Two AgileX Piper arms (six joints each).
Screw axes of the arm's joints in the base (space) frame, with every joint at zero. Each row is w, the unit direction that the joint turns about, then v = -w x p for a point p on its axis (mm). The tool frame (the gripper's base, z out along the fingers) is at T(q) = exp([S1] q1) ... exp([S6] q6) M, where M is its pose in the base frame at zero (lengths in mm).
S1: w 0 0 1 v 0.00 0.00 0.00
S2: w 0 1 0 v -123.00 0.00 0.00
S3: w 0 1 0 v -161.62 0.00 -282.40
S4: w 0.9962 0 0.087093 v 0.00 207.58 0.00
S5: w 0 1 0 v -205.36 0.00 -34.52
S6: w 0.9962 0 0.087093 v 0.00 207.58 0.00
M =
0.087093 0 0.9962 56.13
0 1 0 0.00
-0.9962 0 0.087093 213.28
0 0 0 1
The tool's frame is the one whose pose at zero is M.
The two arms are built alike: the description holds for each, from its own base.
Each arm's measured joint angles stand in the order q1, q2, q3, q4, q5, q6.
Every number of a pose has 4 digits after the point. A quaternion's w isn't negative.
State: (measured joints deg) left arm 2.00 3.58 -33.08 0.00 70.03 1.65; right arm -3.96 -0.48 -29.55 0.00 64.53 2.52
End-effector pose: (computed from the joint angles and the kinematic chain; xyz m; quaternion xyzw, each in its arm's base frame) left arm -0.0112 -0.0004 0.2864 -0.0027 0.8891 0.0146 0.4574; right arm -0.0108 0.0007 0.2764 0.0488 0.8625 -0.0063 0.5037
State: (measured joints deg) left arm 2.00 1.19 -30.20 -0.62 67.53 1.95; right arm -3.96 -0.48 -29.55 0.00 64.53 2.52
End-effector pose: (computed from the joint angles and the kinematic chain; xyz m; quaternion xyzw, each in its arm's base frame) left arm -0.0101 -0.0013 0.2757 0.0002 0.8810 0.0109 0.4730; right arm -0.0108 0.0007 0.2764 0.0488 0.8625 -0.0063 0.5037
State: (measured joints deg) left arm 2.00 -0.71 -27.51 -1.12 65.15 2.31; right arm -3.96 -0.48 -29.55 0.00 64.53 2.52
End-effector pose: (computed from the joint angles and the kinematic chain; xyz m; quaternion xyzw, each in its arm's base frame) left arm -0.0078 -0.0019 0.2657 0.0031 0.8743 0.0085 0.4853; right arm -0.0108 0.0007 0.2764 0.0488 0.8625 -0.0063 0.5037
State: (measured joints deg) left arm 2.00 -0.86 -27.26 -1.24 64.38 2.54; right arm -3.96 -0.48 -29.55 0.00 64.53 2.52
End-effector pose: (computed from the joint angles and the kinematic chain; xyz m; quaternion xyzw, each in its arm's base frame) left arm -0.0071 -0.0020 0.2656 0.0048 0.8714 0.0086 0.4904; right arm -0.0108 0.0007 0.2764 0.0488 0.8625 -0.0063 0.5037
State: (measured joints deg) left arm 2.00 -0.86 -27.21 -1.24 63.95 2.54; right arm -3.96 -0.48 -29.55 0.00 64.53 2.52
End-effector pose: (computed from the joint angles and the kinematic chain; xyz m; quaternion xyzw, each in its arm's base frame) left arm -0.0067 -0.0020 0.2659 0.0048 0.8698 0.0087 0.4933; right arm -0.0108 0.0007 0.2764 0.0488 0.8625 -0.0063 0.5037
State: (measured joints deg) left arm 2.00 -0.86 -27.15 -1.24 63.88 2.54; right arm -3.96 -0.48 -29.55 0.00 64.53 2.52
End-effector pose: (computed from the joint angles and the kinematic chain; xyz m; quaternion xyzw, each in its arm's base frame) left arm -0.0065 -0.0020 0.2657 0.0047 0.8697 0.0087 0.4934; right arm -0.0108 0.0007 0.2764 0.0488 0.8625 -0.0063 0.5037
